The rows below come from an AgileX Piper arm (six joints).
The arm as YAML. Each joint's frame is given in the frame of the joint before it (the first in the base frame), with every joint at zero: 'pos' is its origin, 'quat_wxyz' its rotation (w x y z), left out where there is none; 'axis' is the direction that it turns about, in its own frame. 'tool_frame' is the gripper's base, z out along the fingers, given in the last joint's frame.
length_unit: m
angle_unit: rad
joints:
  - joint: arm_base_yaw
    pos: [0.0, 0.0, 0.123]
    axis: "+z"
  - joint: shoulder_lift
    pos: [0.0, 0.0, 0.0]
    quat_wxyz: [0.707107, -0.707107, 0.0, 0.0]
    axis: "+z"
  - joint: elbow
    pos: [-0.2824, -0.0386, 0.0]
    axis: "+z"
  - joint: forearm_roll
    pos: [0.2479, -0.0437, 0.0]
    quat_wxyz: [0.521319, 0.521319, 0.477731, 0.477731]
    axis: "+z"
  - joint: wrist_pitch
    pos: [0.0, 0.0, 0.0]
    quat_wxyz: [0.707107, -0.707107, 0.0, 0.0]
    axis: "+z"
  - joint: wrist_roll
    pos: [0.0, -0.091, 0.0]
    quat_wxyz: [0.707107, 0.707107, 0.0, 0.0]
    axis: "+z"
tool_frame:
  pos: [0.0, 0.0, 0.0]
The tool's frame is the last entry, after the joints.
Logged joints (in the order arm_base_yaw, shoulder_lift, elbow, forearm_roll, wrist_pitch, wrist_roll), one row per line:
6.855, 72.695, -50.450, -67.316, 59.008, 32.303
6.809, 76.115, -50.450, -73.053, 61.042, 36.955
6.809, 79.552, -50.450, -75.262, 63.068, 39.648
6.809, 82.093, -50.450, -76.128, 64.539, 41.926
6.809, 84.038, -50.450, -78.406, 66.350, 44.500
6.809, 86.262, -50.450, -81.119, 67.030, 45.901
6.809, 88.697, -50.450, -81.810, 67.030, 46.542
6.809, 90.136, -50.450, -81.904, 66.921, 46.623
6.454, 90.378, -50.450, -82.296, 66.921, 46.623
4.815, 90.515, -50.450, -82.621, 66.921, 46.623
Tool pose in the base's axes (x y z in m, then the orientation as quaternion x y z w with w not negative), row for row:
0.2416, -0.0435, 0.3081, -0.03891, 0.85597, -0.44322, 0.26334
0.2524, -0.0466, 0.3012, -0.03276, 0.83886, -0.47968, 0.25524
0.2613, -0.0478, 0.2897, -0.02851, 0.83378, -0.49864, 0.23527
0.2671, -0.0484, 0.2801, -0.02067, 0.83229, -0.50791, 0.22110
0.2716, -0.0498, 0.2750, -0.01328, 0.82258, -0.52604, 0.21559
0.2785, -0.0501, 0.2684, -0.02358, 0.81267, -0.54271, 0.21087
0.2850, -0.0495, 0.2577, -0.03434, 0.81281, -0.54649, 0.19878
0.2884, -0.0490, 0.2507, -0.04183, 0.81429, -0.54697, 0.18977
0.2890, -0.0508, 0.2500, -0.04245, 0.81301, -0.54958, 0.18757
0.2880, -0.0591, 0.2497, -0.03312, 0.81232, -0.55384, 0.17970
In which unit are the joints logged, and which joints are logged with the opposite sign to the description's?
The joints are logged in degrees. Opposite sign: none.
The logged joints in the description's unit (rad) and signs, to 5 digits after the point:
0.11964, 1.26877, -0.88052, -1.17489, 1.02988, 0.56379
0.11884, 1.32846, -0.88052, -1.27502, 1.06538, 0.64499
0.11884, 1.38844, -0.88052, -1.31357, 1.10074, 0.69199
0.11884, 1.43279, -0.88052, -1.32868, 1.12642, 0.73175
0.11884, 1.46674, -0.88052, -1.36844, 1.15803, 0.77667
0.11884, 1.50556, -0.88052, -1.41579, 1.16989, 0.80112
0.11884, 1.54805, -0.88052, -1.42785, 1.16989, 0.81231
0.11884, 1.57317, -0.88052, -1.42949, 1.16799, 0.81372
0.11264, 1.57739, -0.88052, -1.43634, 1.16799, 0.81372
0.08404, 1.57978, -0.88052, -1.44201, 1.16799, 0.81372

